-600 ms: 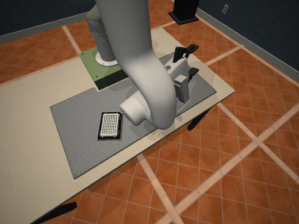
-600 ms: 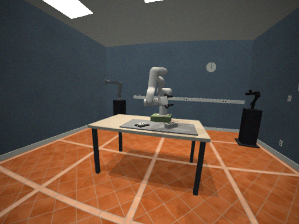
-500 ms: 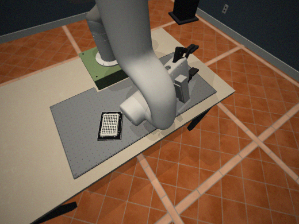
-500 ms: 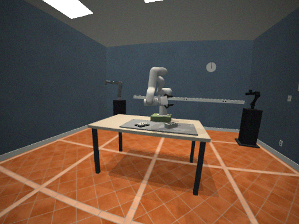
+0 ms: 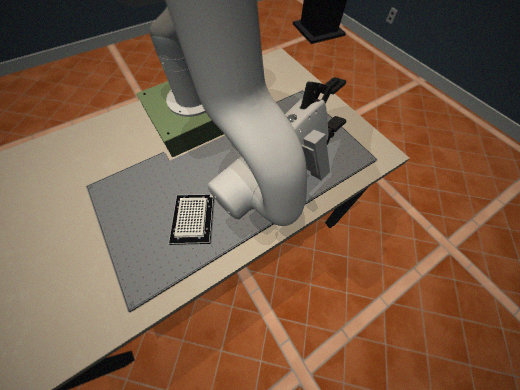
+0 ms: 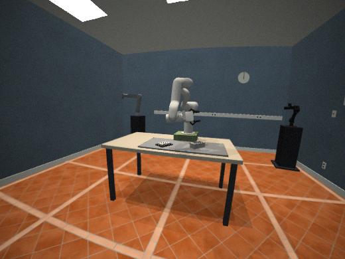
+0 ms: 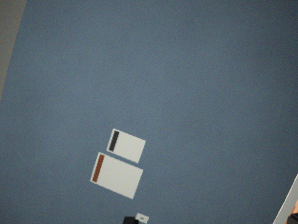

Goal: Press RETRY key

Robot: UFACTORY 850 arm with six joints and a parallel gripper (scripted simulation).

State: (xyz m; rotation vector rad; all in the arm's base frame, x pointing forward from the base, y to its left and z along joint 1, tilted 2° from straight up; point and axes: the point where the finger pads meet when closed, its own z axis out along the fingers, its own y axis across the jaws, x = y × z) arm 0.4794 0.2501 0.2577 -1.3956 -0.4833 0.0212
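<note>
My gripper is now 31 cm above the operator panel, 14 cm past it and 4 cm to the left of it. From my hand the other things lie so: white well plate 38 cm to the right, 33 cm below, 3 cm behind.
</note>
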